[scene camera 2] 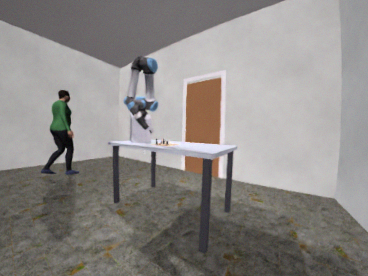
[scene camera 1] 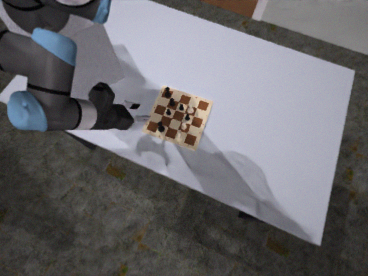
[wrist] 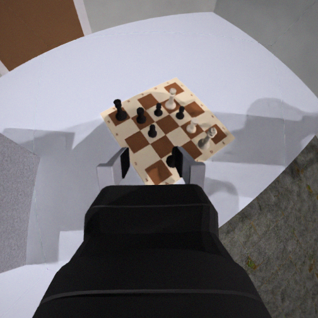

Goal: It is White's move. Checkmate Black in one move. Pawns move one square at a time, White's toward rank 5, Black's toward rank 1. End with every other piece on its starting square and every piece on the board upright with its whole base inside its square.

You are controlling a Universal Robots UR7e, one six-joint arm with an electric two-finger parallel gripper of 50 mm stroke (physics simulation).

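Where they show: gripper, fingertip midpoint: [scene camera 2: 152, 132] [scene camera 1: 142, 112]; arm's base at its link origin: [scene camera 1: 39, 7].
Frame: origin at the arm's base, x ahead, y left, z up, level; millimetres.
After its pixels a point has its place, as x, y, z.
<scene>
The chessboard [scene camera 1: 190, 139] {493, -110, -310} [wrist: 175, 135] lies on the table. Its visible pieces look upright. In the wrist view, a tall black piece [wrist: 118, 110] stands in the left corner, with a shorter black piece [wrist: 141, 115] beside it. Three small black pieces [wrist: 158, 109] [wrist: 180, 112] [wrist: 152, 131] stand around the middle. A tall white piece [wrist: 172, 99] is near the far corner; a small white piece [wrist: 192, 126] and another tall white piece [wrist: 207, 138] are at right. Another black piece [wrist: 172, 160] is partly hidden by the right finger. My gripper [scene camera 1: 139, 112] {323, -116, -193} [scene camera 2: 151, 131] {323, -116, -193} [wrist: 151, 156] is open and empty, above and beside the board's near side.
The white table [scene camera 1: 280, 115] {794, 112, -315} [scene camera 2: 190, 146] {691, 5, -316} extends around the board. The robot's grey pedestal [scene camera 2: 141, 129] {78, -37, -162} stands at one end of the table. A person in green [scene camera 2: 61, 120] is on the floor at left, apart from the table. A brown door [scene camera 2: 202, 120] is behind.
</scene>
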